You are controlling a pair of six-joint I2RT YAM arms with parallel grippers.
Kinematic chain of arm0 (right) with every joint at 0, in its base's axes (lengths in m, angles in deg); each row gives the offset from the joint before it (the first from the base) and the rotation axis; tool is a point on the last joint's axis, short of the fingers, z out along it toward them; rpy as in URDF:
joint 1: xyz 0 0 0.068 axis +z
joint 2: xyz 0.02 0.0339 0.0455 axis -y
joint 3: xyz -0.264 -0.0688 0 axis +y
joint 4: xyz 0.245 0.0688 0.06 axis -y
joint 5: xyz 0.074 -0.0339 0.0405 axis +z
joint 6: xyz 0.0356 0 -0.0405 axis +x
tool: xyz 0 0 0 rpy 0 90 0
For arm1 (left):
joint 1: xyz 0 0 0.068 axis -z
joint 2: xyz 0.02 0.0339 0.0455 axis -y
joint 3: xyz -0.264 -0.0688 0 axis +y
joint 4: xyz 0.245 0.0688 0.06 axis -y
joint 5: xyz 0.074 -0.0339 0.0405 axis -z
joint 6: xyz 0.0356 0 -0.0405 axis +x
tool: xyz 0 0 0 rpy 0 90 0
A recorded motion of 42 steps. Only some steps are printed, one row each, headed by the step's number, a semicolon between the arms.
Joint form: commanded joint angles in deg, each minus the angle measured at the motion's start. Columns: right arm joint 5, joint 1, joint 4, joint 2, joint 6, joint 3; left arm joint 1, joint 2, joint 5, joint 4, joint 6, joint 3.
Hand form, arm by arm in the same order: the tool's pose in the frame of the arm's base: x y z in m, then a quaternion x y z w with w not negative. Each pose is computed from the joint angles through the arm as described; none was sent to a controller.
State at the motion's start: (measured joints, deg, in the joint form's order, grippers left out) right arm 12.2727 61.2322 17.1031 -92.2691 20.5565 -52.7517; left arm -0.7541 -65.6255 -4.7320 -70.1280 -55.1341 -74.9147
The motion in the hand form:
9: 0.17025 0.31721 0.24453 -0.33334 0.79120 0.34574 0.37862; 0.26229 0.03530 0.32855 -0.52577 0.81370 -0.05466 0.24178
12: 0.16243 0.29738 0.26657 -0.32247 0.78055 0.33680 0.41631; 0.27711 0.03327 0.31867 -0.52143 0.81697 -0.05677 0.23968
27: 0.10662 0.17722 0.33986 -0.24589 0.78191 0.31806 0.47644; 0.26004 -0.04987 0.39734 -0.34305 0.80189 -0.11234 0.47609
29: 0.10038 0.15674 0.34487 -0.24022 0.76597 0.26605 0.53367; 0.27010 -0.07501 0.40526 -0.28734 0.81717 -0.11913 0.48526
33: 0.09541 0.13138 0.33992 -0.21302 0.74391 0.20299 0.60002; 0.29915 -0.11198 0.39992 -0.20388 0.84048 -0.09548 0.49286
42: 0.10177 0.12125 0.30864 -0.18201 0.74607 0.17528 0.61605; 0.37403 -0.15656 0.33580 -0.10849 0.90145 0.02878 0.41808
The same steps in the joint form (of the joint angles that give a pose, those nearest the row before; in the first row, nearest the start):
9: -8.93 0.21 -13.00 1.25 -2.81 -5.80; -6.06 -12.70 -1.62 9.80 -2.20 -1.79
12: -12.21 0.12 -14.11 7.60 -4.06 -3.68; -5.30 -15.45 -1.51 12.40 -2.36 -1.77
27: -20.98 -0.77 -36.42 40.03 -1.07 1.54; 14.22 -6.75 -15.03 28.90 6.01 -5.04
29: -27.98 -0.90 -37.00 45.14 -6.61 3.18; 18.80 -10.09 -15.57 29.93 9.62 -8.74
33: -36.21 -2.12 -34.13 52.11 -12.71 8.06; 23.67 -17.85 -17.30 32.72 17.17 -13.62
42: -37.78 -5.68 -28.26 55.61 -13.39 16.41; 25.70 -38.31 -21.67 27.72 27.17 -25.02

